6 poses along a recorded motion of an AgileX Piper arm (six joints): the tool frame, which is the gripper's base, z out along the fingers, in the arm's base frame.
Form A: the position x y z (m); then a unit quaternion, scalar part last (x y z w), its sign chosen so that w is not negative.
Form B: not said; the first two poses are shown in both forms.
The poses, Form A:
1: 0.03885 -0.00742 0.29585 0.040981 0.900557 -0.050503 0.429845
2: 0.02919 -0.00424 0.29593 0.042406 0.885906 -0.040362 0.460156
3: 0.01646 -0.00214 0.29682 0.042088 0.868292 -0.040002 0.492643
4: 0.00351 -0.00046 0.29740 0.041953 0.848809 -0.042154 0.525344
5: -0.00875 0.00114 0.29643 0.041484 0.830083 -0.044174 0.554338
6: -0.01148 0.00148 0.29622 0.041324 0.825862 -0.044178 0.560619
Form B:
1: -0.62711 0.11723 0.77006; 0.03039 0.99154 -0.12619; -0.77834 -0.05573 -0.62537; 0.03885 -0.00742 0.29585
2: -0.57292 0.11228 0.81189; 0.03799 0.99315 -0.11054; -0.81873 -0.03249 -0.57325; 0.02919 -0.00424 0.29593
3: -0.51106 0.11250 0.85215; 0.03368 0.99326 -0.11094; -0.85888 -0.02800 -0.51141; 0.01646 -0.00214 0.29682
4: -0.44451 0.11551 0.88830; 0.02693 0.99293 -0.11564; -0.89537 -0.02748 -0.44447; 0.00351 -0.00046 0.29740
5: -0.38198 0.11784 0.91663; 0.01990 0.99266 -0.11933; -0.92396 -0.02734 -0.38152; -0.00875 0.00114 0.29643
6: -0.36800 0.11779 0.92234; 0.01872 0.99268 -0.11930; -0.92964 -0.02664 -0.36751; -0.01148 0.00148 0.29622
